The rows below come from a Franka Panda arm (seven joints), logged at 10 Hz.
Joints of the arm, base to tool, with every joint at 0 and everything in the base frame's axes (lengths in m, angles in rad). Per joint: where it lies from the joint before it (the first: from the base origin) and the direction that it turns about. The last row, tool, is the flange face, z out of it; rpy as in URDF.
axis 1: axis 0 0 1 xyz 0 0 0.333
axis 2: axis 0 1 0 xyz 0 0 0
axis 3: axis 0 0 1 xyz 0 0 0.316
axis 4: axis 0 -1 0 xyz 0.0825 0 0
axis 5: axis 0 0 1 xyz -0.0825 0 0.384
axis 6: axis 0 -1 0 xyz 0 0 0
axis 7: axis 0 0 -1 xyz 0.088 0 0
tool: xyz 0 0 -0.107 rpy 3.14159 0 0
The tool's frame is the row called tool.
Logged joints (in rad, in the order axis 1, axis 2, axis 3, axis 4, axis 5, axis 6, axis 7), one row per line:
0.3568, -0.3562, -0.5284, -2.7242, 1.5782, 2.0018, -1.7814
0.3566, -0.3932, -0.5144, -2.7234, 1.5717, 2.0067, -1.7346
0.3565, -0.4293, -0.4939, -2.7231, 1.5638, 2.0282, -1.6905
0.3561, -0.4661, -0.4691, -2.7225, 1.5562, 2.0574, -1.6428
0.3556, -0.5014, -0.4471, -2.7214, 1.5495, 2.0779, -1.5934
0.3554, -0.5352, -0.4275, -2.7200, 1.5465, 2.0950, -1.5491
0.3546, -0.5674, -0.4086, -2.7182, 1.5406, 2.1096, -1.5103
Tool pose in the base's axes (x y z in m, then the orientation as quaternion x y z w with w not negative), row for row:
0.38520, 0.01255, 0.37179, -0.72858, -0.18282, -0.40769, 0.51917
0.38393, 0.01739, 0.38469, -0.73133, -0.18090, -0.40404, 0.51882
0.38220, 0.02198, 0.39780, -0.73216, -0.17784, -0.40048, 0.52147
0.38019, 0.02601, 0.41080, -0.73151, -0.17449, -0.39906, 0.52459
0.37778, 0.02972, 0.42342, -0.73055, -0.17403, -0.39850, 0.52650
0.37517, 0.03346, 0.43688, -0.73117, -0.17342, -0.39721, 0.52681
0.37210, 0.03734, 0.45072, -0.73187, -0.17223, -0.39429, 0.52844
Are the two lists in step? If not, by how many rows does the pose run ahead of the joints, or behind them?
The pose runs 2 rows ahead of the joints: the pose in row i belongs to the joints in row i + 2.
